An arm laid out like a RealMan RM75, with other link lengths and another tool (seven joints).
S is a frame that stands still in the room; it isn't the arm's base.
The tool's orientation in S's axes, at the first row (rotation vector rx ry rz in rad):
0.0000, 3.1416, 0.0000
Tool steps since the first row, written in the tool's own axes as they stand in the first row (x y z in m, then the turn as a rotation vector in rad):
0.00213, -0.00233, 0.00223, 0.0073, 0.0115, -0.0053
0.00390, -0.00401, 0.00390, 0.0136, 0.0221, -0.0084
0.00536, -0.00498, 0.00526, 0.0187, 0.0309, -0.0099
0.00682, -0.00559, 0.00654, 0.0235, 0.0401, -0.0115
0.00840, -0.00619, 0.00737, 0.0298, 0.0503, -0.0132
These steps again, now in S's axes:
-0.00213, -0.00233, -0.00223, -0.0073, 0.0115, 0.0053
-0.00390, -0.00401, -0.00390, -0.0136, 0.0221, 0.0084
-0.00536, -0.00498, -0.00526, -0.0187, 0.0309, 0.0099
-0.00682, -0.00559, -0.00654, -0.0235, 0.0401, 0.0115
-0.00840, -0.00619, -0.00737, -0.0298, 0.0503, 0.0132

